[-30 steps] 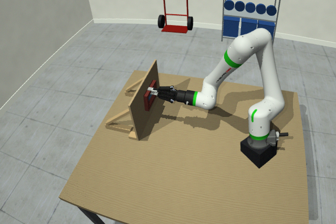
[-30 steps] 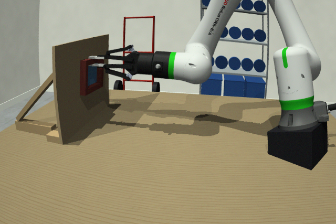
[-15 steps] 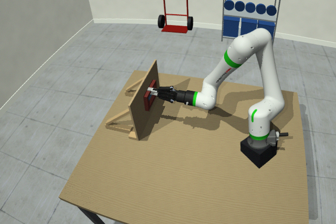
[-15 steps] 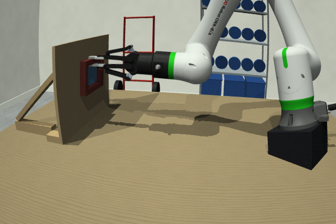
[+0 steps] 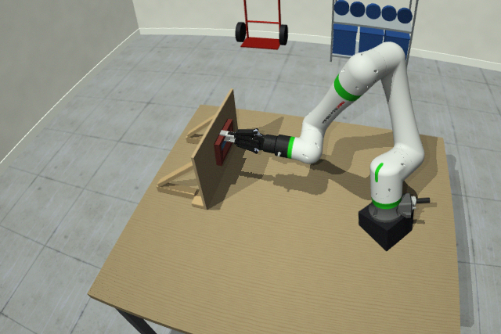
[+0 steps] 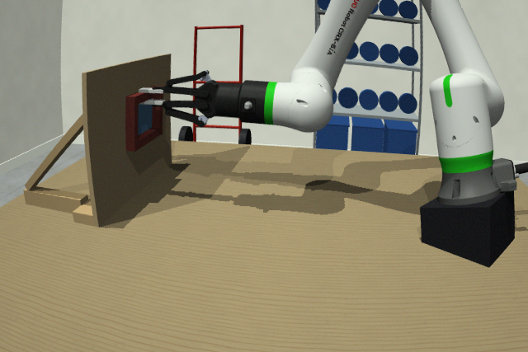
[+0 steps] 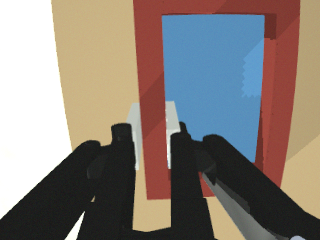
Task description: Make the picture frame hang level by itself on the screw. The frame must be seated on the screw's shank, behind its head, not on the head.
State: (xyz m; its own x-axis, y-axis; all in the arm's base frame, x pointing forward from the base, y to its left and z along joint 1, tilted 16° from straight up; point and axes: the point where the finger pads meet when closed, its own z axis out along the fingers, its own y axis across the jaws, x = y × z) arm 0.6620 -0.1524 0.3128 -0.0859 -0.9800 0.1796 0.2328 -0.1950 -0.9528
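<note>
Right now my hand is 5 cm above the picture frame, 3 cm short of it and 2 cm to the left of it. Round my hand: wooden board 8 cm below, 5 cm ahead.
</note>
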